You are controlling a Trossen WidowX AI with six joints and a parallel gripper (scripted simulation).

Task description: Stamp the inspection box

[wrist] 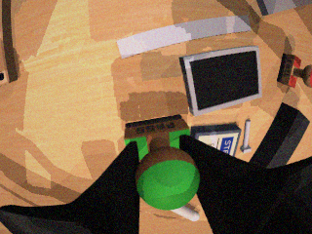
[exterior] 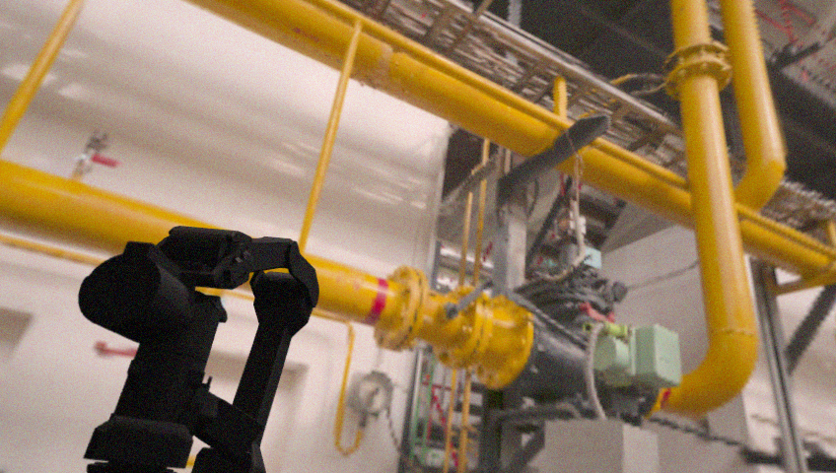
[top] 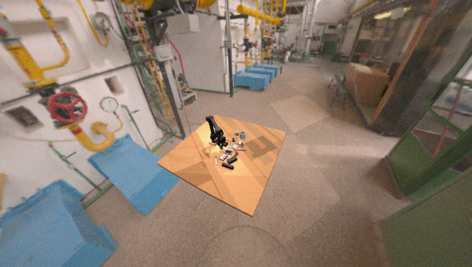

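Right now my gripper tip is 80 mm short of the ink pad, 70 mm above it and 40 mm to the right of it. Also, from my gripper tip: grey strip 80 mm to the left, 80 mm below, 40 mm ahead; white card 170 mm to the left, 80 mm below, 60 mm ahead; green-knobbed stamp right at my gripper tip.
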